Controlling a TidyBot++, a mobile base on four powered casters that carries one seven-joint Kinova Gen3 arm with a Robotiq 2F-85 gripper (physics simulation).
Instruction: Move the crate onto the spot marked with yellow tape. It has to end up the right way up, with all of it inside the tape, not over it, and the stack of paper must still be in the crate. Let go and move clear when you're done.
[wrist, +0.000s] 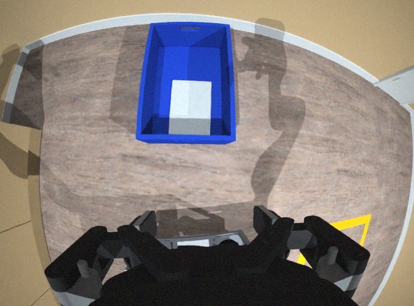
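A blue open-topped crate (231, 100) stands upright on the wood floor in the upper middle of the wrist view, close to the wall. A stack of white paper (191, 100) lies inside it, at the end nearer to me. My gripper (204, 219) is open and empty, in the lower middle, above the floor and apart from the crate. Part of the yellow tape outline (354, 220) shows at the lower right, away from the crate; my right finger linkage hides some of it.
A white baseboard (125, 21) and tan wall run behind the crate. A tan cabinet (15, 200) is at the left edge. A white door or panel (400, 85) is at the upper right. Part of the grey robot base (240, 234) shows under the gripper. Arm shadows cross the floor.
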